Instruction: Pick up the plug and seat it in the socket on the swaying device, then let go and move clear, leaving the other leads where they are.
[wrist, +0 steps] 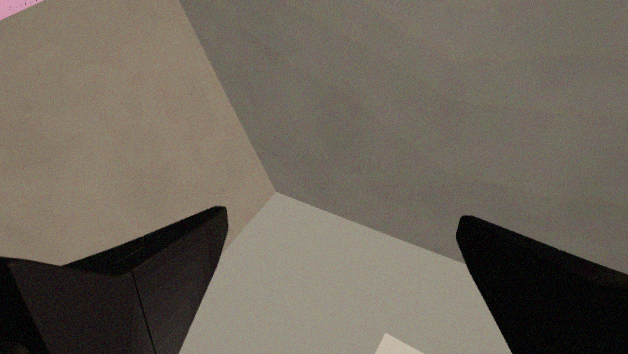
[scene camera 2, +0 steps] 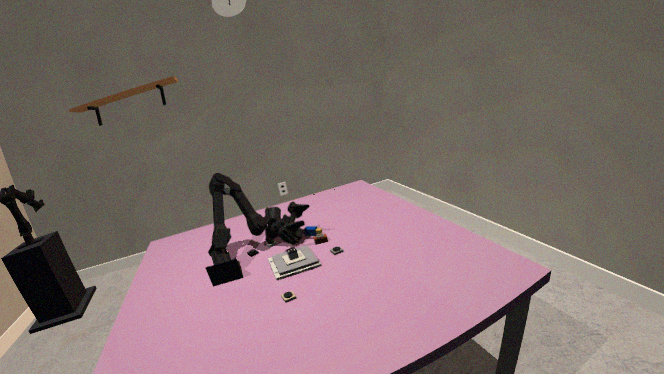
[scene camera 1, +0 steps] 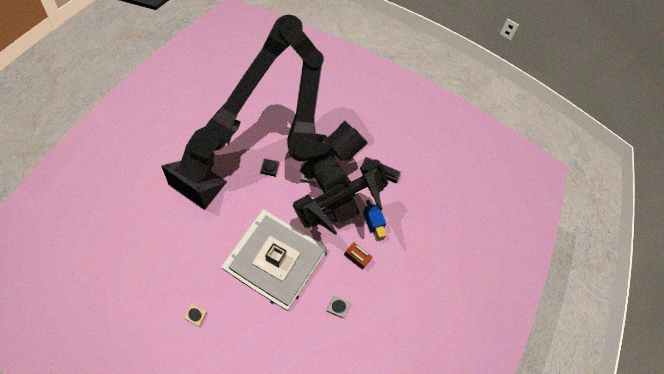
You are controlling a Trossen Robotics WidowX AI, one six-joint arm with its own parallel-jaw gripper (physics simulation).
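Note:
The plug, a blue block with a yellow end, lies on the pink table right of the device. My gripper is open and empty. In scene camera 1 its right fingertip shows at the plug's dark rear end and the left one stands off to the left; whether they touch the plug cannot be told. The socket, a black square collar, stands on a cream pad on the grey plate of the device. The plug does not show in the wrist view.
An orange-red block with two pale bars lies between plug and device. A grey pad, a beige pad and a black pad lie around the device. Another pale pad is mostly hidden under the arm.

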